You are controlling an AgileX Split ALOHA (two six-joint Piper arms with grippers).
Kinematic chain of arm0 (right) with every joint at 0, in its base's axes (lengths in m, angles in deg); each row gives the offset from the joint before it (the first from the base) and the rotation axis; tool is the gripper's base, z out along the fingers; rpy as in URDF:
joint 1: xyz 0 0 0.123 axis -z
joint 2: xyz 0 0 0 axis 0.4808 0.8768 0
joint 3: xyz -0.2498 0.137 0.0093 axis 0.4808 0.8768 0
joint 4: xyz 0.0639 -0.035 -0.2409 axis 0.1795 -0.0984 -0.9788
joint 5: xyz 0 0 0 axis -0.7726 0.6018 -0.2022
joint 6: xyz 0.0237 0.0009 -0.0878 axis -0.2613 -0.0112 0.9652
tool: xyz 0 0 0 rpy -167.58 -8.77 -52.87
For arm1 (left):
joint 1: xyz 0 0 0.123 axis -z
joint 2: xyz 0 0 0 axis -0.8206 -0.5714 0
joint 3: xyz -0.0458 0.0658 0.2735 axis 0.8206 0.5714 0
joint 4: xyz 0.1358 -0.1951 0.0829 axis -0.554 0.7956 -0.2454
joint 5: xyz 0 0 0 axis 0.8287 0.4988 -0.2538
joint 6: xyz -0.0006 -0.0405 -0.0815 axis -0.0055 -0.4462 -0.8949
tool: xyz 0 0 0 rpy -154.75 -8.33 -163.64
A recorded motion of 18 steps. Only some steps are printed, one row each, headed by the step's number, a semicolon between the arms.
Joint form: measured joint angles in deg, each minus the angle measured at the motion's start. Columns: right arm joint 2, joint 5, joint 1, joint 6, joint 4, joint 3; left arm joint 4, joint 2, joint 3, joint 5, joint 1, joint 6.
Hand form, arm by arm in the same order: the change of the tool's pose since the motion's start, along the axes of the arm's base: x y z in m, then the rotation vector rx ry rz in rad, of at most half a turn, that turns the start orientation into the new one. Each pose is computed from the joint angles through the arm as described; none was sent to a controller.
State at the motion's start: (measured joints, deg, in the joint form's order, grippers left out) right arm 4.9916 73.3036 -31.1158 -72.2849 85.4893 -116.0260; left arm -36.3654 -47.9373 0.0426 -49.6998 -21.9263 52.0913
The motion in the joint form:
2: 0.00 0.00 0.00 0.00 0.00 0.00; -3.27 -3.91 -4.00 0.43 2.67 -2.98
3: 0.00 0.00 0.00 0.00 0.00 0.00; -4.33 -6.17 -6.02 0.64 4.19 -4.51
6: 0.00 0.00 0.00 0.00 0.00 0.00; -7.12 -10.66 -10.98 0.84 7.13 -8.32
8: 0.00 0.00 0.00 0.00 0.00 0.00; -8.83 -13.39 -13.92 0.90 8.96 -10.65
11: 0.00 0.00 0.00 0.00 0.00 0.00; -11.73 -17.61 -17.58 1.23 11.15 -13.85
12: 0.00 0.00 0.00 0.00 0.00 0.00; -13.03 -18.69 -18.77 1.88 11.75 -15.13
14: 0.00 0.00 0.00 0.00 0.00 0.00; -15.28 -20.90 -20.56 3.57 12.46 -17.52
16: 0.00 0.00 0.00 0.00 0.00 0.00; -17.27 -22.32 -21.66 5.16 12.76 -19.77
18: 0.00 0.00 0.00 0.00 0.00 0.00; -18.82 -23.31 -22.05 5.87 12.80 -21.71
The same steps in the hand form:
2: 0.0000 0.0000 0.0000 0.0000 0.0000 0.0000; 0.0049 -0.0235 -0.0097 0.0192 -0.0201 -0.0300
3: 0.0000 0.0000 0.0000 0.0000 0.0000 0.0000; 0.0057 -0.0371 -0.0172 0.0240 -0.0221 -0.0421
6: 0.0000 0.0000 0.0000 0.0000 0.0000 0.0000; 0.0086 -0.0656 -0.0286 0.0211 -0.0476 -0.0608
8: 0.0000 0.0000 0.0000 0.0000 0.0000 0.0000; 0.0087 -0.0833 -0.0365 0.0180 -0.0632 -0.0734
11: 0.0000 0.0000 0.0000 0.0000 0.0000 0.0000; 0.0080 -0.1039 -0.0534 0.0314 -0.0775 -0.0897
12: 0.0000 0.0000 0.0000 0.0000 0.0000 0.0000; 0.0080 -0.1090 -0.0568 0.0413 -0.0857 -0.0888
14: 0.0000 0.0000 0.0000 0.0000 0.0000 0.0000; 0.0088 -0.1141 -0.0669 0.0720 -0.0895 -0.0748
16: 0.0000 0.0000 0.0000 0.0000 0.0000 0.0000; 0.0102 -0.1152 -0.0734 0.0987 -0.0949 -0.0534
18: 0.0000 0.0000 0.0000 0.0000 0.0000 0.0000; 0.0115 -0.1145 -0.0795 0.1144 -0.0990 -0.0350

